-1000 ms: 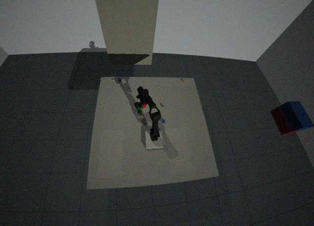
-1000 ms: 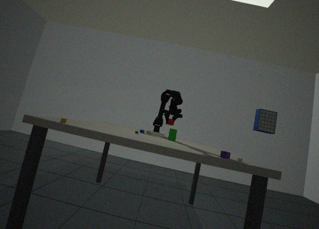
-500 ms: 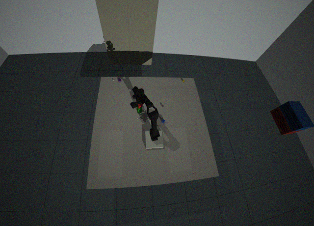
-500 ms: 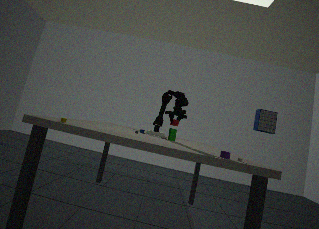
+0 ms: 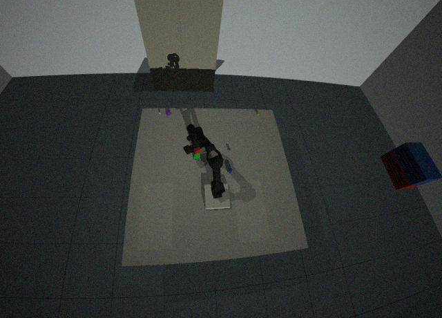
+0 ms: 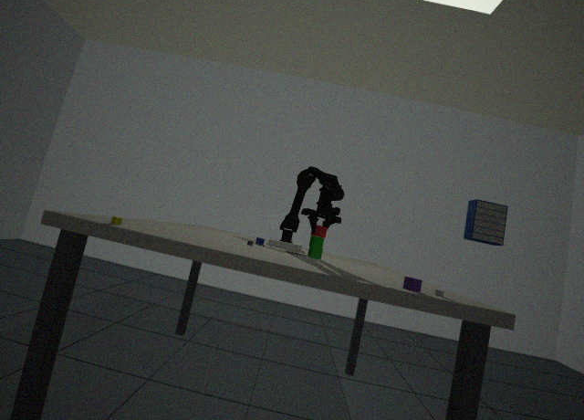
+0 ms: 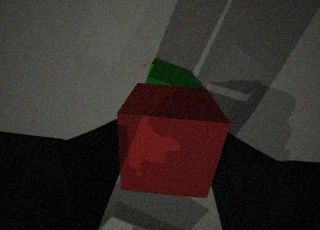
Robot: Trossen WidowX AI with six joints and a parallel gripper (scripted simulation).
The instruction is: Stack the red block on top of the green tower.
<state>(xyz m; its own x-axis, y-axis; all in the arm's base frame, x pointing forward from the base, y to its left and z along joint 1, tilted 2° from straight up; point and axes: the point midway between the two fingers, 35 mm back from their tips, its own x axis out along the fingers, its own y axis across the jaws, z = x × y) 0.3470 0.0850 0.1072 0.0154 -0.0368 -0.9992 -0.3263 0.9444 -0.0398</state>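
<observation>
Right now the red block is 2 cm above my gripper tip. Round my gripper tip: blue block (23 cm to the right, 19 cm behind, 9 cm below); then yellow block (70 cm to the right, 33 cm ahead, 9 cm below); then purple block (49 cm ahead, 17 cm to the left, 9 cm below).
</observation>
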